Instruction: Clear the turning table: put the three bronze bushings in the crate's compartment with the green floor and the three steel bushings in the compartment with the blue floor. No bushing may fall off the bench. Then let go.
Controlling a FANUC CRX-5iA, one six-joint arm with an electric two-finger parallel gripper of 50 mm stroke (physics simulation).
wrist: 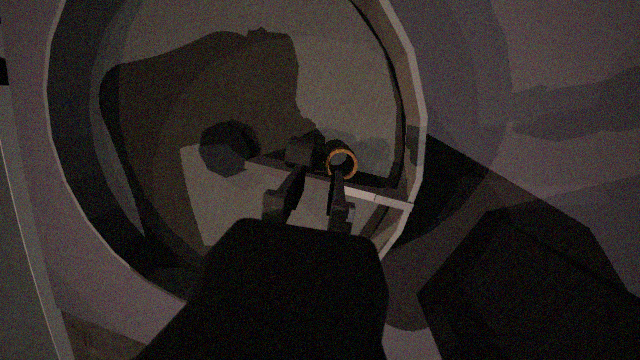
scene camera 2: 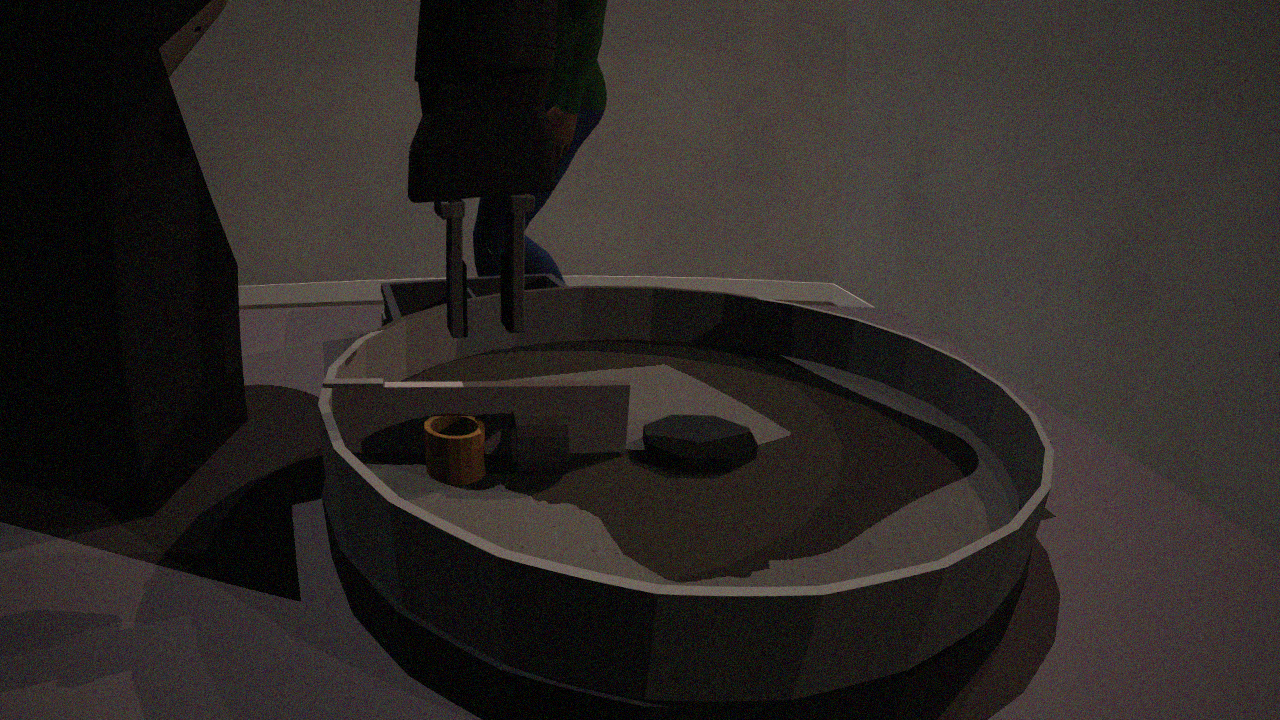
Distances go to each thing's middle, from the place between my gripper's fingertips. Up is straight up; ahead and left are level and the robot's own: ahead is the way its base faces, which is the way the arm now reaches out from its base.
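My gripper is 30 mm to the right of the turning table (scene camera 2: 766, 503), 150 mm short of it and 80 mm above it. Going by their middles, of the things named here the turning table is the nearest to my gripper. I also see the crate (scene camera 2: 400, 298), which is 370 mm to the left of my hand, 20 mm behind it and 100 mm below it.
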